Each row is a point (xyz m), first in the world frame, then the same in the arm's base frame.
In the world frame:
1: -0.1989 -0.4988 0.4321
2: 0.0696 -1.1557 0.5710
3: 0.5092 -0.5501 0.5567
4: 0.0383 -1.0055 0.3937
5: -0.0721 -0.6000 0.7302
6: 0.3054 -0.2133 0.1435
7: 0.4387 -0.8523 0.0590
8: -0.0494 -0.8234 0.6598
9: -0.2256 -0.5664 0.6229
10: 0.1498 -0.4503 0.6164
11: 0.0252 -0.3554 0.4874
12: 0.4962 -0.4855 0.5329
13: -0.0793 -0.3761 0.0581
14: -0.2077 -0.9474 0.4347
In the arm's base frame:
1: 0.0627 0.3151 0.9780
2: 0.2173 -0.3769 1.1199
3: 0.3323 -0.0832 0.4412
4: 0.0464 -0.2429 1.0315
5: 0.3746 0.1816 0.9876
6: -0.0946 0.2847 0.3508
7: -0.1857 -0.3365 0.5486
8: 0.2978 -0.0258 1.0680
9: 0.2392 0.2824 1.0754
10: 0.3196 0.1897 0.7021
11: 0.1728 0.3269 0.7299
12: 0.3101 -0.0226 0.4139
13: -0.2694 0.3365 0.7362
14: 0.0373 -0.0649 1.2153

